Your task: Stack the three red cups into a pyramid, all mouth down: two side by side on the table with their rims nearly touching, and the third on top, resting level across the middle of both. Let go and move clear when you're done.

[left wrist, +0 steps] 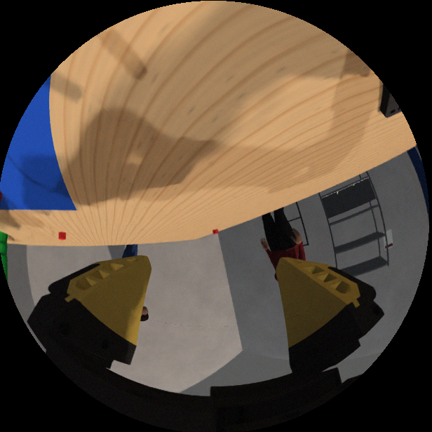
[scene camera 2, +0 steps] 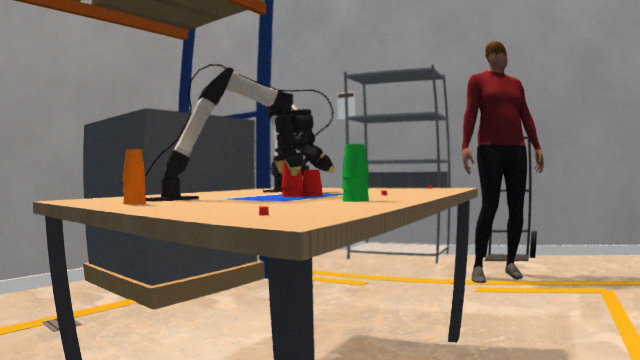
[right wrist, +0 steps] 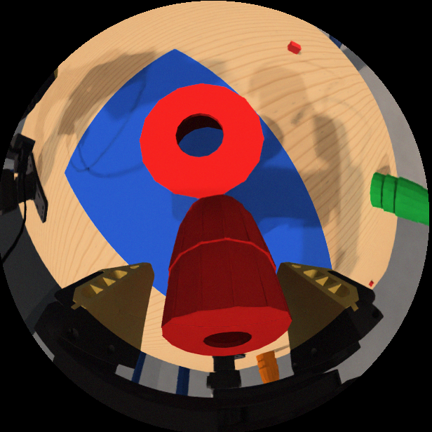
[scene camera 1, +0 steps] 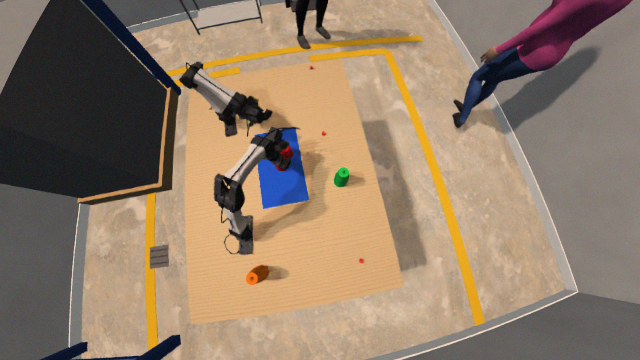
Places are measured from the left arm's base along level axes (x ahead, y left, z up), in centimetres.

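Pixels of known places: left gripper, between the fingertips: [scene camera 2: 330,168] [scene camera 1: 264,105]; right gripper, between the fingertips: [scene camera 2: 290,176] [scene camera 1: 278,161]; left arm's base, origin of its link: [scene camera 2: 281,191] [scene camera 1: 230,122]; right arm's base, origin of its link: [scene camera 2: 171,200] [scene camera 1: 246,234].
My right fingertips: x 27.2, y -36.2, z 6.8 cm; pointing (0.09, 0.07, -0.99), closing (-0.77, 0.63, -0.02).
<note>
For each thing: its top centre in the pictures, then the offset to it from my right fingertips. Level surfaces: height alone.
- single red cup, centre of its top: [scene camera 2: 312,169] [scene camera 1: 285,147] dx +5.0, dy +6.3, dz +2.1 cm
- blue mat, height of its surface: dz -6.8 cm
- taller red stack, centre of its top: [scene camera 2: 292,160] dx +1.1, dy +0.0, dz +5.3 cm
- green cup stack, centre of its top: [scene camera 2: 354,144] [scene camera 1: 342,171] dx +30.6, dy -15.4, dz +8.5 cm
A single red cup [scene camera 1: 286,151] [scene camera 2: 313,183] [right wrist: 200,177] stands mouth down on the blue mat [scene camera 1: 285,192] [right wrist: 120,210]. Close beside it stands a taller red stack [scene camera 1: 281,168] [scene camera 2: 292,182] [right wrist: 222,285], also mouth down, with a rim line halfway up like two nested cups. The two nearly touch; their bases are partly hidden. My right gripper [scene camera 1: 283,162] [scene camera 2: 287,168] [right wrist: 215,271] points down with wide-open fingers on either side of the taller stack, with a gap at the left finger. My left gripper [scene camera 1: 267,116] [scene camera 2: 327,169] [left wrist: 213,265] is open and empty, above the table beyond the mat.
A green cup stack [scene camera 1: 341,177] [scene camera 2: 355,172] [right wrist: 400,197] stands right of the mat in scene camera 1. An orange one [scene camera 1: 257,275] [scene camera 2: 134,177] [right wrist: 268,367] stands near the right arm's base. Small red cubes [scene camera 1: 323,133] [scene camera 2: 263,210] [left wrist: 62,235] [right wrist: 294,47] lie on the table.
</note>
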